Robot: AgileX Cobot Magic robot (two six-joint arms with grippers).
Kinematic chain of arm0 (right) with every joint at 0, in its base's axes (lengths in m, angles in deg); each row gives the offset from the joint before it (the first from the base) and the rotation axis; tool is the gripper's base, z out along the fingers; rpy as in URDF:
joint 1: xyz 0 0 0.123 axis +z
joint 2: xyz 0 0 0 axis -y
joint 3: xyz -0.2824 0 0.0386 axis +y
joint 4: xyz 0.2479 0 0.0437 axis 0.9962 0 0.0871
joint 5: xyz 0 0 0 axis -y
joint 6: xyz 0.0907 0 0.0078 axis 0.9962 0 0.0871
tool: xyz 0 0 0 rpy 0 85 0
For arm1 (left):
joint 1: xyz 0 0 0.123 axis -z
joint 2: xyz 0 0 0 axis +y
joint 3: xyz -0.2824 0 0.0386 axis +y
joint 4: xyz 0.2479 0 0.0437 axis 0.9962 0 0.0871
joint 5: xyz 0 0 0 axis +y
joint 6: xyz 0.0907 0 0.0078 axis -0.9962 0 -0.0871
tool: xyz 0 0 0 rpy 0 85 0
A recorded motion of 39 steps. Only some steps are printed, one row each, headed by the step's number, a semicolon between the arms.
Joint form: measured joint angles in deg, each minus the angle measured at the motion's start. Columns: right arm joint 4, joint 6, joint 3, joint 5, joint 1, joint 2; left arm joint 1, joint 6, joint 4, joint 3, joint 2, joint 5.
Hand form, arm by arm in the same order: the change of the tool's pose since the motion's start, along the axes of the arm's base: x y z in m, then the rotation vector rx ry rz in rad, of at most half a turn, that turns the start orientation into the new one. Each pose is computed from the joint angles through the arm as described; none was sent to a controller.
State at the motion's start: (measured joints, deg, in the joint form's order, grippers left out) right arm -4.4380 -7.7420 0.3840 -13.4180 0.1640 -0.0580; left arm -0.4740 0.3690 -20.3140 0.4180 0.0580 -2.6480
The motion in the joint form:
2: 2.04 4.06 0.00 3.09 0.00 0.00; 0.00 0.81 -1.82 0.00 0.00 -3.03
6: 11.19 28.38 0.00 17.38 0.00 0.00; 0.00 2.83 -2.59 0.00 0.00 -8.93
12: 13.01 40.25 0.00 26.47 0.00 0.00; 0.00 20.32 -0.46 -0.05 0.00 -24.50
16: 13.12 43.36 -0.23 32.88 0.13 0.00; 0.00 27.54 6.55 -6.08 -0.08 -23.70
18: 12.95 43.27 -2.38 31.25 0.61 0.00; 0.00 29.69 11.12 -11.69 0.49 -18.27
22: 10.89 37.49 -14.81 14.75 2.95 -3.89; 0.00 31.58 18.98 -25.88 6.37 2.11
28: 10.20 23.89 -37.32 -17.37 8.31 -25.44; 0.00 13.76 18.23 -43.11 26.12 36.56
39: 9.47 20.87 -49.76 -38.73 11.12 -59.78; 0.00 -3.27 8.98 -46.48 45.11 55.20
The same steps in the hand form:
2: 0.0006 0.0010 0.0048 0.1057 -0.0544 -0.0030; -0.0007 0.0019 0.0044 -0.0467 -0.0501 0.0145
6: 0.0001 0.0009 0.0274 0.6918 -0.2971 0.0075; -0.0028 0.0056 0.0127 -0.0967 -0.1480 0.0441
12: -0.0031 -0.0014 0.0413 0.9316 -0.4467 0.0555; -0.0128 0.0132 0.0343 -0.3535 -0.4323 0.0343
16: -0.0070 -0.0028 0.0520 0.9863 -0.5562 0.1030; -0.0234 0.0080 0.0686 -0.3504 -0.5309 -0.0443
18: -0.0091 -0.0020 0.0621 0.9850 -0.5586 0.1193; -0.0296 0.0035 0.0927 -0.3059 -0.5226 -0.0791
22: -0.0119 0.0036 0.1056 0.8584 -0.4047 0.1211; -0.0296 -0.0016 0.1384 -0.2059 -0.3088 -0.0754
28: 0.0267 0.0185 0.1594 0.5717 0.1448 0.0912; 0.0215 -0.0031 0.1604 0.0797 0.3386 -0.0404
39: 0.1311 0.0452 0.1183 0.3870 0.8854 -0.0259; 0.0816 -0.0150 0.1186 0.2156 0.8995 -0.2675

